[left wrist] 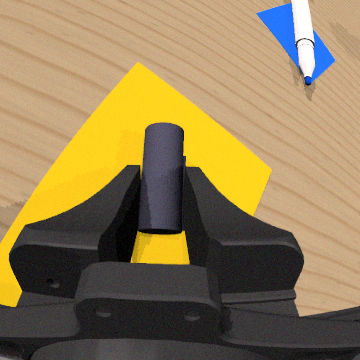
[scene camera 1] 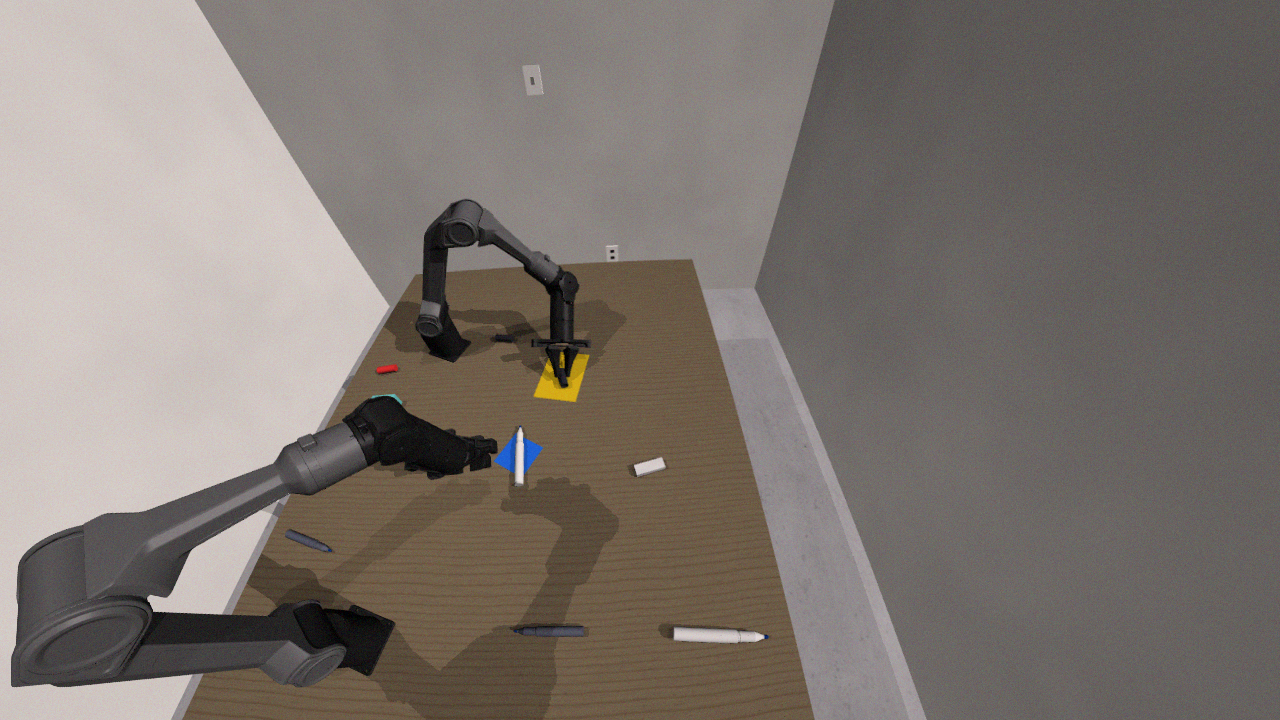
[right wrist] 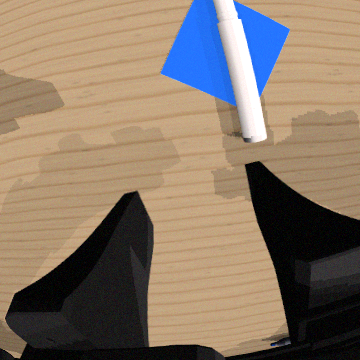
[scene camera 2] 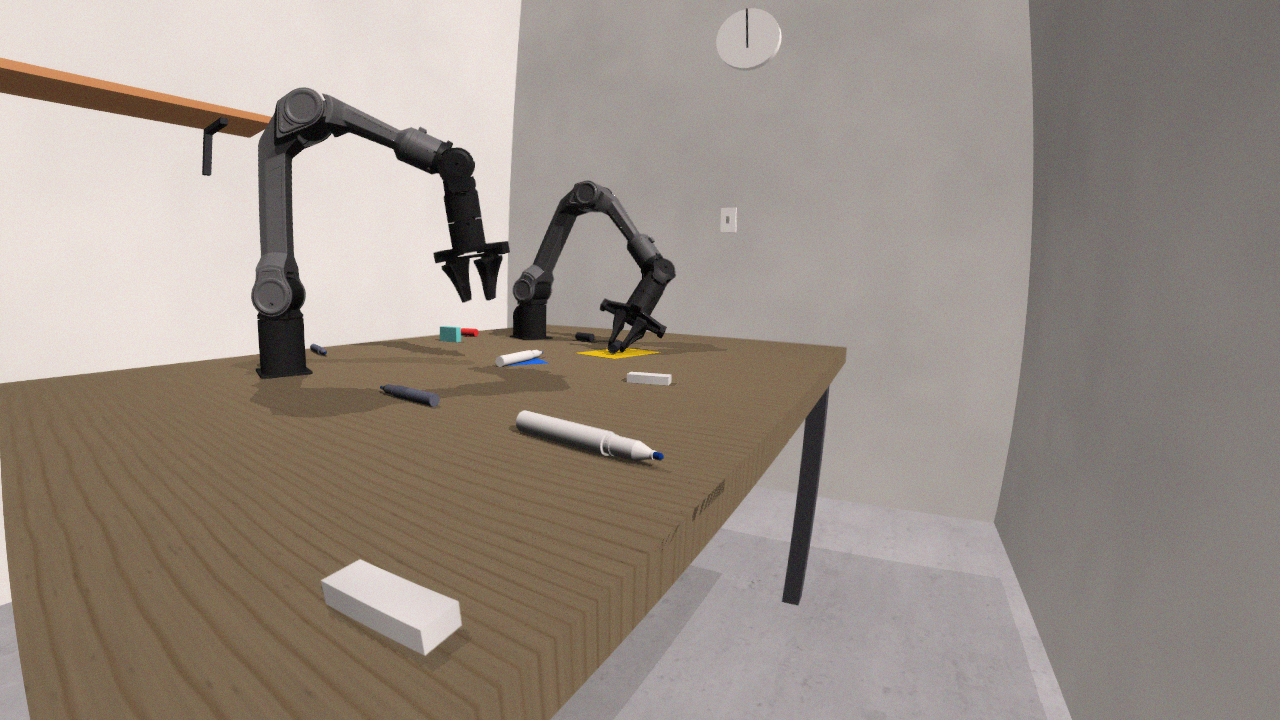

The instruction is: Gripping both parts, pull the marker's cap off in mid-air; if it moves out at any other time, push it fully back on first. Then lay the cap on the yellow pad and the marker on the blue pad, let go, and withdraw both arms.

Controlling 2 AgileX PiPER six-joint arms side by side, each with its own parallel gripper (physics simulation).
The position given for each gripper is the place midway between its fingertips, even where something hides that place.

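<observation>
A white marker (scene camera 2: 596, 440), a white block (scene camera 2: 414, 616) and a blue pad (scene camera 1: 506, 458) are visible. The left gripper (scene camera 2: 615, 346), (left wrist: 162, 184), (scene camera 1: 562, 377) is visible too, as is the right gripper (scene camera 2: 478, 300), (scene camera 1: 475, 464), (right wrist: 195, 196).
</observation>
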